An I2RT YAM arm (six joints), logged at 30 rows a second.
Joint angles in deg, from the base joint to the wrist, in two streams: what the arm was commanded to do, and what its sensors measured. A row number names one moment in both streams.
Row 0, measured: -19.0 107.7 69.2 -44.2 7.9 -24.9
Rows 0 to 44, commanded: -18.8 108.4 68.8 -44.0 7.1 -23.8; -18.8 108.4 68.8 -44.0 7.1 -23.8; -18.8 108.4 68.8 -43.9 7.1 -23.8; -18.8 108.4 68.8 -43.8 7.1 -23.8; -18.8 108.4 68.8 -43.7 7.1 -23.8; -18.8 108.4 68.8 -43.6 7.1 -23.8; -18.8 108.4 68.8 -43.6 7.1 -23.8; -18.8 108.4 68.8 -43.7 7.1 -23.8; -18.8 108.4 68.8 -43.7 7.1 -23.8; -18.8 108.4 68.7 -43.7 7.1 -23.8; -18.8 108.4 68.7 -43.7 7.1 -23.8; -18.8 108.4 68.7 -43.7 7.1 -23.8; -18.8 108.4 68.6 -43.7 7.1 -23.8; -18.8 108.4 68.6 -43.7 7.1 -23.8; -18.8 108.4 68.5 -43.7 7.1 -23.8; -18.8 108.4 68.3 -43.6 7.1 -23.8; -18.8 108.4 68.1 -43.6 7.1 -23.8; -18.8 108.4 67.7 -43.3 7.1 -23.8; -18.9 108.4 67.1 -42.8 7.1 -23.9; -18.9 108.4 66.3 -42.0 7.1 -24.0; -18.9 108.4 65.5 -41.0 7.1 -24.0; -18.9 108.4 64.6 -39.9 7.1 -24.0; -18.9 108.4 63.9 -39.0 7.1 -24.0; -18.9 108.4 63.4 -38.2 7.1 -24.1; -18.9 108.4 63.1 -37.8 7.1 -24.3; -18.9 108.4 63.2 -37.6 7.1 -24.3; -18.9 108.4 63.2 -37.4 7.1 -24.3; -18.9 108.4 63.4 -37.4 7.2 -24.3; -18.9 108.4 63.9 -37.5 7.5 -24.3; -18.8 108.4 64.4 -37.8 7.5 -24.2; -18.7 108.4 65.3 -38.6 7.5 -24.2; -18.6 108.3 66.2 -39.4 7.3 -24.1; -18.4 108.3 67.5 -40.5 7.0 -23.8; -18.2 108.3 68.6 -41.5 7.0 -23.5; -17.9 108.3 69.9 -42.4 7.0 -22.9; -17.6 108.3 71.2 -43.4 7.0 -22.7; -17.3 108.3 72.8 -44.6 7.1 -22.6; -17.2 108.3 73.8 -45.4 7.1 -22.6; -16.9 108.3 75.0 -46.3 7.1 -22.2; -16.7 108.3 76.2 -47.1 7.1 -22.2; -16.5 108.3 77.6 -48.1 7.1 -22.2; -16.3 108.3 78.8 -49.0 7.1 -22.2; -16.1 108.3 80.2 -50.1 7.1 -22.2; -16.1 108.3 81.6 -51.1 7.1 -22.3; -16.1 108.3 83.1 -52.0 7.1 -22.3
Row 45, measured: -16.5 107.5 78.5 -50.5 7.5 -23.5
